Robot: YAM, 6 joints.
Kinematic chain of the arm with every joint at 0, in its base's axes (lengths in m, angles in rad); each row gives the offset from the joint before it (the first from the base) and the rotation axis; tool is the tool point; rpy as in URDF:
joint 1: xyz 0 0 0.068 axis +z
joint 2: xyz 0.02 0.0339 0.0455 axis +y
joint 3: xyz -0.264 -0.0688 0 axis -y
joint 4: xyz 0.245 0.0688 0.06 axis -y
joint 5: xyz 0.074 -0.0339 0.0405 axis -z
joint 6: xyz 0.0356 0 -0.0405 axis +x
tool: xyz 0 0 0 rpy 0 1.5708 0
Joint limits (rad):
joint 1: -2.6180..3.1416
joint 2: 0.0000..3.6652
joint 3: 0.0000..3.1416
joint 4: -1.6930..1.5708
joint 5: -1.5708..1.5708
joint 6: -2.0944..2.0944
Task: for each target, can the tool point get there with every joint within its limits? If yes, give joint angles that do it. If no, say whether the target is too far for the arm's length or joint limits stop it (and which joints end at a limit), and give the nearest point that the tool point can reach.
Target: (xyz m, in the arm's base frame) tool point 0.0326 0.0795 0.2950
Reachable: yes | joints 0.9155 0.2973 0.5936 -0.5422 -0.6864 -1.5806
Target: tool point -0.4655 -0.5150 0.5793
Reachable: no: too far | nearest point -0.3587 -0.3968 0.4692 | short by 0.194 m
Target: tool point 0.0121 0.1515 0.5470
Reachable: yes | joints -1.7980 0.4837 1.8910 -0.7860 0.6771 0.6542
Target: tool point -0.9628 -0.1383 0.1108
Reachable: no: too far | nearest point -0.6434 -0.0130 0.1117 | short by 0.343 m
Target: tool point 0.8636 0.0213 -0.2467
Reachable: no: too far | nearest point 0.5954 0.0147 -0.1322 | short by 0.292 m
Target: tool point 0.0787 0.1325 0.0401
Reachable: yes | joints 0.8941 2.1601 0.6471 -1.0984 -0.6537 -1.2621
